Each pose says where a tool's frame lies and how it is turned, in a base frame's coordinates. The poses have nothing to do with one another.
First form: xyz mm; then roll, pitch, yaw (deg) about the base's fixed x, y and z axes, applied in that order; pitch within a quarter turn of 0, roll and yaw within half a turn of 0.
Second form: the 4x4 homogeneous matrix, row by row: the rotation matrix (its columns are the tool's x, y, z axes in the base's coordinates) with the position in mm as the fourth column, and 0 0 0 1 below. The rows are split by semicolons. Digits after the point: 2 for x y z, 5 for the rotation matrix.
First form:
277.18, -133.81, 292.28, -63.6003, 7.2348, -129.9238
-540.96, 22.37, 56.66, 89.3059, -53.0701, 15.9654
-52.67, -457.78, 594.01, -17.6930, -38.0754, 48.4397
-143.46, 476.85, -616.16, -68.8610, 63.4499, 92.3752
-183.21, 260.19, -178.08, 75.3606, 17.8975, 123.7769
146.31, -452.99, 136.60, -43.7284, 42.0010, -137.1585
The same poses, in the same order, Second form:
-0.63666, 0.41338, 0.65099, 277.18; -0.76079, -0.19884, -0.61778, -133.81; -0.12594, -0.88858, 0.44109, 292.28; 0, 0, 0, 1
0.57766, -0.77181, 0.26573, -540.96; 0.16526, -0.20821, -0.96402, 22.37; 0.79937, 0.60079, 0.00728, 56.66; 0, 0, 0, 1
0.52223, -0.58853, -0.61718, -52.67; 0.58903, 0.77227, -0.23800, -457.78; 0.61670, -0.23924, 0.74996, 594.01; 0, 0, 0, 1
-0.01852, -0.32574, -0.94528, -143.46; 0.44660, -0.84858, 0.28367, 476.85; -0.89454, -0.41690, 0.16120, -616.16; 0, 0, 0, 1
-0.52906, -0.37538, 0.76104, -183.21; 0.79098, 0.10664, 0.60247, 260.19; -0.30732, 0.92071, 0.24050, -178.08; 0, 0, 0, 1
-0.54489, 0.83052, 0.11548, 146.31; -0.50531, -0.21534, -0.83564, -452.99; -0.66914, -0.51368, 0.53701, 136.60; 0, 0, 0, 1

